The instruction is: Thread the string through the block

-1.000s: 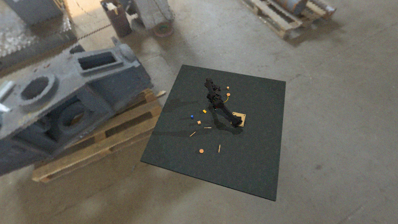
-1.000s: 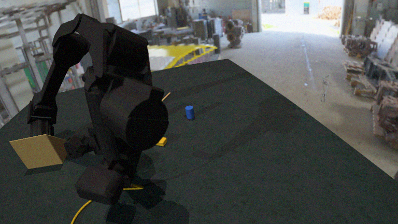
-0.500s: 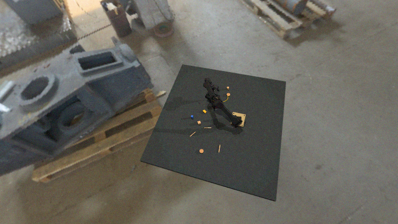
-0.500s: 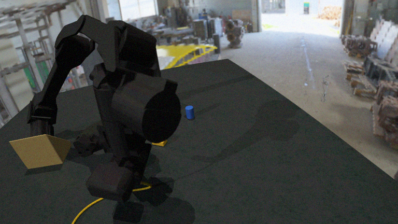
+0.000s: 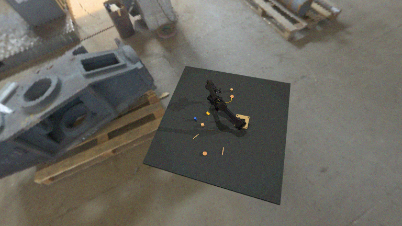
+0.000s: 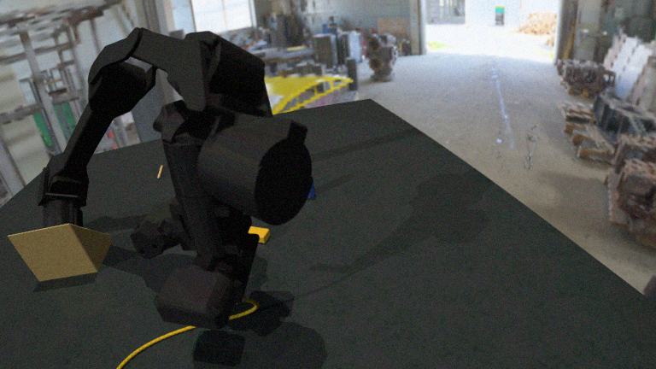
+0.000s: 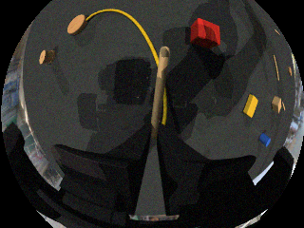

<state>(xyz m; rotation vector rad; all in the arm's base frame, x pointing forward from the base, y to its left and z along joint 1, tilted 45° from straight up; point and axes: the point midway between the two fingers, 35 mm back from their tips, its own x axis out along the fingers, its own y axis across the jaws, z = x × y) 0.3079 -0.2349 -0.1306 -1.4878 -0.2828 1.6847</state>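
Right now the red block is 100 mm to the left of my gripper tip, 80 mm behind it and 40 mm below it. The rest, counted from my gripper tip: thin wooden stick (10 mm to the left, 10 mm behind); round wooden button (190 mm behind, 70 mm to the right, 50 mm below); yellow block (180 mm to the left, 50 mm below, 50 mm ahead).
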